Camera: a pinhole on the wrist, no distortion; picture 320 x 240 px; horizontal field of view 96.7 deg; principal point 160.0 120.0 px. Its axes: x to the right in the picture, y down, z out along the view. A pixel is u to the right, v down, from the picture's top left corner.
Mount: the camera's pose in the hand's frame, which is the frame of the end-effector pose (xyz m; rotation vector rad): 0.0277 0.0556 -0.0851 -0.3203 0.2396 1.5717
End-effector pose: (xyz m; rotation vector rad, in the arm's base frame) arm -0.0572 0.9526 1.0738 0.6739 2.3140 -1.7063
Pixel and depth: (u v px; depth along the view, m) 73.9 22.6 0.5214
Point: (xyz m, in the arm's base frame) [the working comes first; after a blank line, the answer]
In the camera's frame: -0.3155 -0.3569 0.5214

-0.4562 0.5315 0.7991
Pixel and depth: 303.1 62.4 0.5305
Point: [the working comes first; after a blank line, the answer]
In the camera's frame: 0.5335 -0.2147 0.5305

0.0780 0.9577 0.2756
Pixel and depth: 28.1 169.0 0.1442
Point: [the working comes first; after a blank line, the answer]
In the camera's frame: -0.1337 0.0497 0.1442

-0.0528 0.8522 1.0730
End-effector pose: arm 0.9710 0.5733 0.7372 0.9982 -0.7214 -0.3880
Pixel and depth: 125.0 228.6 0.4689
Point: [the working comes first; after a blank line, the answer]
In the camera's frame: -0.1153 0.3578 0.4689

0.4520 0.6020 0.8225
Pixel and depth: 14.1 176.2 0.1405
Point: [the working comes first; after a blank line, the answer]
In the camera's frame: -0.1440 0.0555 0.1405

0.8815 0.5191 0.7291
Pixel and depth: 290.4 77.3 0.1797
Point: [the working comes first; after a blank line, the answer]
In the camera's frame: 0.1647 -0.0539 0.1797

0.9943 0.6510 1.0096
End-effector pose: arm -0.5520 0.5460 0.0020 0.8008 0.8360 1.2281
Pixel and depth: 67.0 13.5 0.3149
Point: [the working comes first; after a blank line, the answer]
In the camera's frame: -0.2058 -0.2357 0.3149

-0.2522 0.7671 0.0959
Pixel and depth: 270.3 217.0 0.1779
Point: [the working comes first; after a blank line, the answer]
In the camera's frame: 0.1379 0.1213 0.1779

-0.6537 0.4796 0.2388
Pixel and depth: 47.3 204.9 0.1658
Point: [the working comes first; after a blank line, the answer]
In the camera's frame: -0.1313 0.0989 0.1658

-0.4592 0.4589 0.0522
